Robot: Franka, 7 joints.
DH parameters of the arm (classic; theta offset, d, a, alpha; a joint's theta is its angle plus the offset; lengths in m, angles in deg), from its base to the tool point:
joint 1: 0 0.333 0 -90
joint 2: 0 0 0 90
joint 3: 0 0.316 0.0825 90
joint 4: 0 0 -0.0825 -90
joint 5: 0 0.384 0 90
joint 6: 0 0 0.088 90
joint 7: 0 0.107 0 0
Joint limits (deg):
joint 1: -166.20..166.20
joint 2: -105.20..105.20
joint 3: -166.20..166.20
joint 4: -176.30..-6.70
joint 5: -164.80..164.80
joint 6: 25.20..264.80
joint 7: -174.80..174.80
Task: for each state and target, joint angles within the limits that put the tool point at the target. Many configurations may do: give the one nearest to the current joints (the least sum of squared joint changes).
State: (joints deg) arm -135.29 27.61 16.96 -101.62 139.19 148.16 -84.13
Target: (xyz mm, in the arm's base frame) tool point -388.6 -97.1 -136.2
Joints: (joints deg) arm -155.23 67.24 -5.75 -111.96 138.59 150.43 -84.13
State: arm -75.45 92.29 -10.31 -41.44 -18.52 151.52 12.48
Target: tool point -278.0 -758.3 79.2
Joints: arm -100.19 83.01 -22.77 -44.59 -17.95 149.12 12.48
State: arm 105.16 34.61 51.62 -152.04 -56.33 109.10 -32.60
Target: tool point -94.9 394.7 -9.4
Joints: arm 84.71 48.86 20.78 -125.54 -62.30 111.90 -32.60
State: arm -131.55 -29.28 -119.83 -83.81 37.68 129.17 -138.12
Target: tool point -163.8 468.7 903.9
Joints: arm -130.48 12.19 -133.28 -73.38 36.31 120.40 -138.12
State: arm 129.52 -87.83 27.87 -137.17 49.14 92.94 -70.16
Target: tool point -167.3 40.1 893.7
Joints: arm 119.90 -62.02 7.15 -112.53 51.55 109.79 -70.16
